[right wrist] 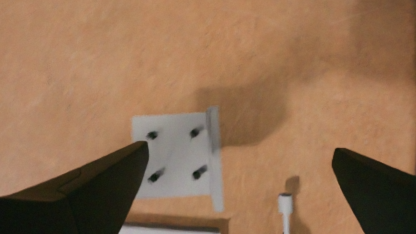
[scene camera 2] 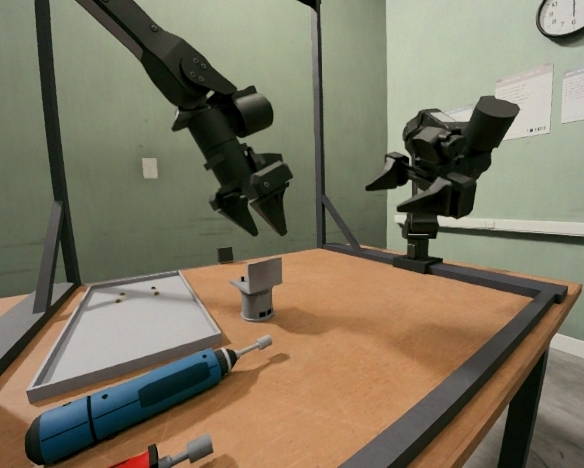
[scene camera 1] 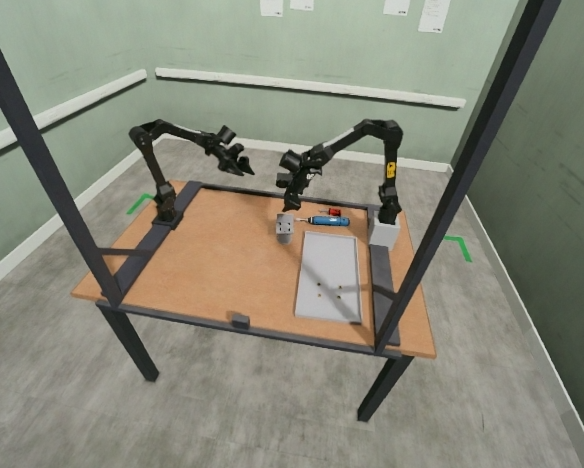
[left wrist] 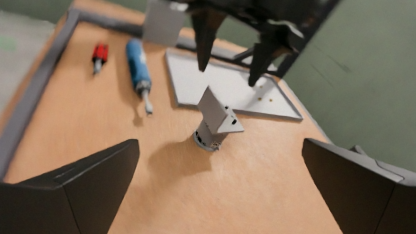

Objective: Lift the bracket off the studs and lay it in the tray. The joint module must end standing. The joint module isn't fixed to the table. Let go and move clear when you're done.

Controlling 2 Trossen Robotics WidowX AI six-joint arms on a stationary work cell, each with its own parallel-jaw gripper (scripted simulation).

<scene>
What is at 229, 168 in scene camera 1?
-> My left gripper.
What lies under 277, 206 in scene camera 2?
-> My right gripper.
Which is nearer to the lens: the grey joint module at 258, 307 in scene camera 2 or the grey tray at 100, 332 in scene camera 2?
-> The grey joint module.
</scene>
